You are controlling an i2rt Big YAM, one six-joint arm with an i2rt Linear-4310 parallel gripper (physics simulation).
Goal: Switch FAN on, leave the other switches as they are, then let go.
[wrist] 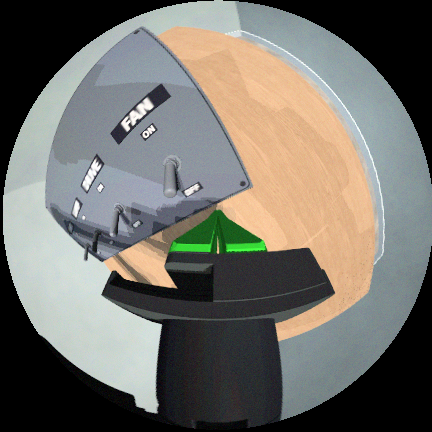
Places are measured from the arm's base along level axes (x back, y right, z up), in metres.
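Pixels of known places: gripper, fingertip midpoint: (217, 214).
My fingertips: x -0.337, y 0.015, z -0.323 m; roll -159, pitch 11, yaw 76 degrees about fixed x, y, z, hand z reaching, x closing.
For each thing: its top centre in the pictures, then the offset to it from my fingertips. "*": a spot on its surface instead. Level surfaces: height alone.
- FAN label at its top centre: (132, 112) dz +0.034, dx -0.130, dy -0.051 m
- OFF tag at a spot on its surface: (192, 189) * dz -0.023, dx -0.033, dy -0.029 m
- FAN toggle lever at its top centre: (158, 176) dz +0.032, dx -0.050, dy -0.033 m
- DRIVE toggle lever at its top centre: (105, 224) dz +0.032, dx -0.024, dy -0.151 m
- wooden table top at its surface level: dz -0.099 m
A grey switch panel (120, 165) fills the upper left of the wrist view. The FAN label (140, 114) has a small ON tag (148, 131) below it and an OFF tag (192, 189) near the panel's lower edge. The FAN toggle lever (170, 179) sticks out of the panel between these tags, its tip toward the lower edge of the view. My gripper (217, 214) is shut and empty, its green fingertips together below and to the right of the FAN lever, apart from it. Which way the lever is thrown is hard to tell from this angle.
The DRIVE toggle lever (115, 221) stands left of the FAN lever, below its own label (92, 173). Further small levers (96, 241) (86, 251) stand at the panel's far lower left. A wooden table top (300, 165) lies under and to the right of the panel.
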